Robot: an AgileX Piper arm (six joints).
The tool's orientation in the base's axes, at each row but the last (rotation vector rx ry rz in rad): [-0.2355, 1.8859, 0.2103]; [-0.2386, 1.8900, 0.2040]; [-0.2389, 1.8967, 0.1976]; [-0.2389, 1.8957, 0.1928]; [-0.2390, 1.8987, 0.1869]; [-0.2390, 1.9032, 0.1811]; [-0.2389, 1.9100, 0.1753]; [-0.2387, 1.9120, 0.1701]
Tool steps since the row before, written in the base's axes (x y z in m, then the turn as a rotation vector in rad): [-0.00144, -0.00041, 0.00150, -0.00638, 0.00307, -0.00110]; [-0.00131, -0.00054, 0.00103, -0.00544, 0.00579, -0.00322]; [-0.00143, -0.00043, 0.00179, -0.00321, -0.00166, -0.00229]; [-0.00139, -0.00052, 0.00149, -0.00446, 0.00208, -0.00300]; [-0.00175, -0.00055, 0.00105, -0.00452, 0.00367, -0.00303]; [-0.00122, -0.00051, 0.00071, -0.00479, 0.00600, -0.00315]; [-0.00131, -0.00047, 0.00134, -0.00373, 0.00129, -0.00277]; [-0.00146, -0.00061, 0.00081, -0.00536, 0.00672, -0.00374]
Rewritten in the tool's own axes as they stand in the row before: [-0.00094, 0.00003, -0.00190, 0.00287, 0.00462, -0.00466]; [-0.00052, -0.00015, -0.00166, 0.00440, 0.00695, -0.00242]; [-0.00120, -0.00001, -0.00200, 0.00331, -0.00081, -0.00258]; [-0.00092, -0.00012, -0.00189, 0.00412, 0.00312, -0.00255]; [-0.00038, -0.00007, -0.00208, 0.00405, 0.00467, -0.00221]; [-0.00023, -0.00018, -0.00147, 0.00407, 0.00699, -0.00185]; [-0.00078, -0.00012, -0.00176, 0.00374, 0.00217, -0.00213]; [-0.00022, -0.00023, -0.00175, 0.00475, 0.00783, -0.00202]
